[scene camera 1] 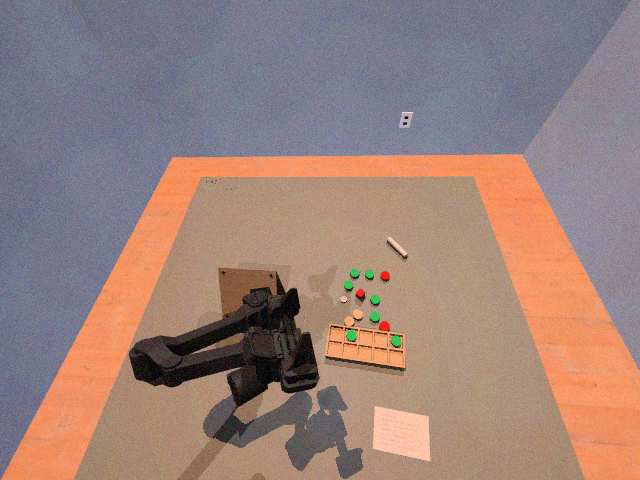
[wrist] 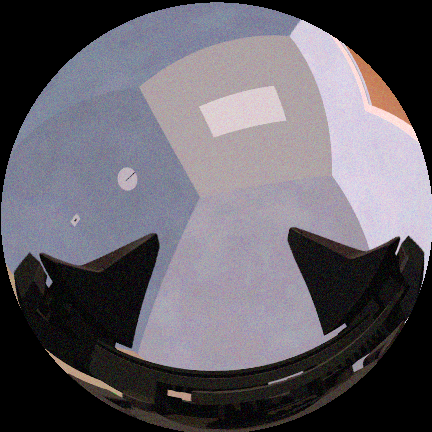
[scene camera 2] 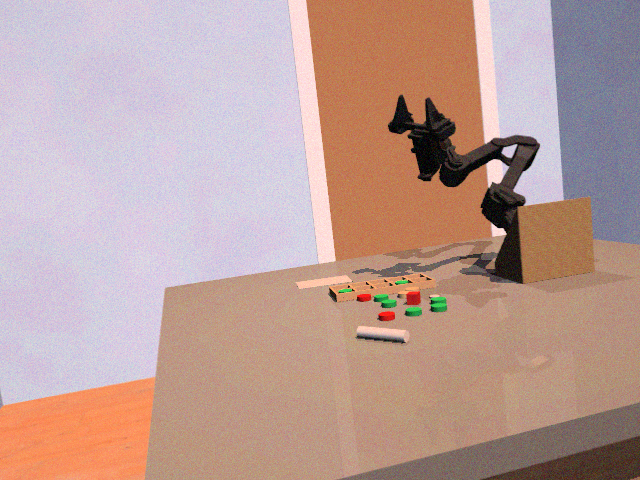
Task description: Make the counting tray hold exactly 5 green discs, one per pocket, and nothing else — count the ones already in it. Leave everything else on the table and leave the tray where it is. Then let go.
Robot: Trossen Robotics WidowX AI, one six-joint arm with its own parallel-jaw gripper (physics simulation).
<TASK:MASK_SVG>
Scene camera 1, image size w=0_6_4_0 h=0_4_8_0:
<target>gripper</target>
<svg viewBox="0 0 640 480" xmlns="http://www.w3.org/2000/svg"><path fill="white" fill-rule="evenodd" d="M297 288L290 288L285 295L270 295L267 298L268 316L271 319L281 318L283 327L279 330L273 329L268 334L264 333L262 327L251 326L245 332L242 344L245 363L250 366L271 364L271 368L275 368L279 372L282 391L288 394L313 389L320 379L310 332L301 333L301 329L296 328L294 316L298 315L300 309Z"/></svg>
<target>wooden counting tray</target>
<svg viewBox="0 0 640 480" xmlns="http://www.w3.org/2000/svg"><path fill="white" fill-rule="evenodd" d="M329 324L325 357L405 368L405 334ZM394 335L401 338L402 342L398 347L391 344L391 338ZM350 330L356 333L356 339L354 341L349 341L346 338L346 334Z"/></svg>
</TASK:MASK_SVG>
